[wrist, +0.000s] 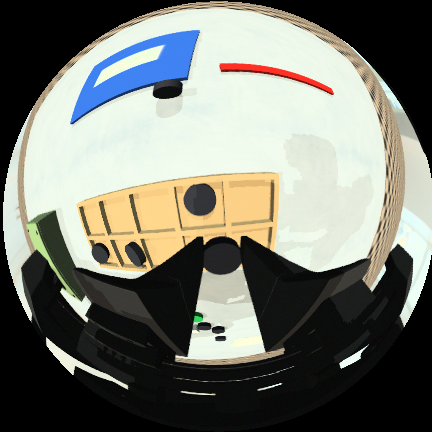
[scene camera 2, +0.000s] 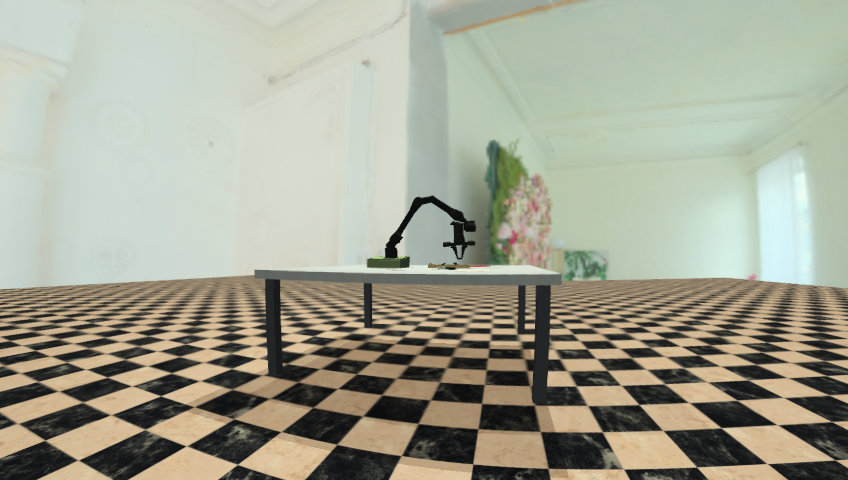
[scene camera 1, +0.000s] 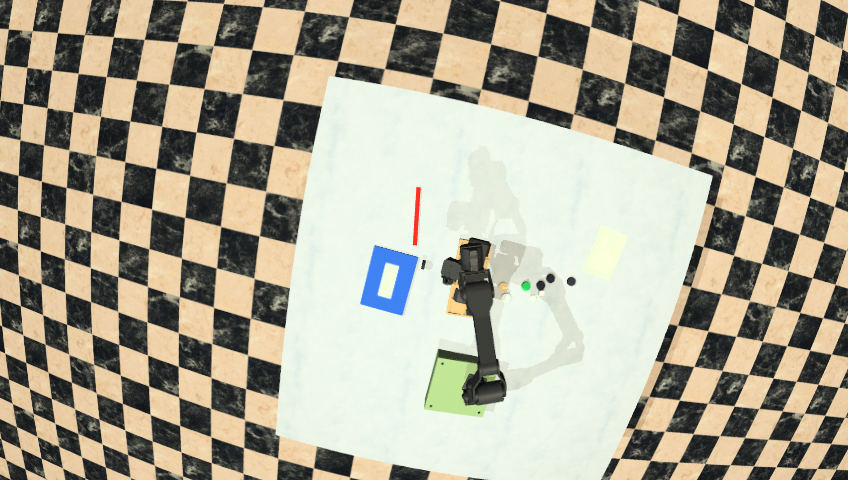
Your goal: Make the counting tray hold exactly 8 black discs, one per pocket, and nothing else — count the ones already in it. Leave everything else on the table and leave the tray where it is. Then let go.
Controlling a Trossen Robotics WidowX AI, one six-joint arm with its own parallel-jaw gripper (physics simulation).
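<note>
My gripper is shut on a black disc, held above the tan counting tray. In the wrist view three other black discs show in separate pockets: one disc in the far row, and two discs in the near row at left. The fingers hide part of the near row. Another black disc is outside the tray near the blue panel, seemingly on edge. Three loose black discs lie right of the tray.
A blue panel and a red bar lie left of the tray. Green, orange and white pieces lie right of it. A pale yellow sheet is farther right. The green base is below.
</note>
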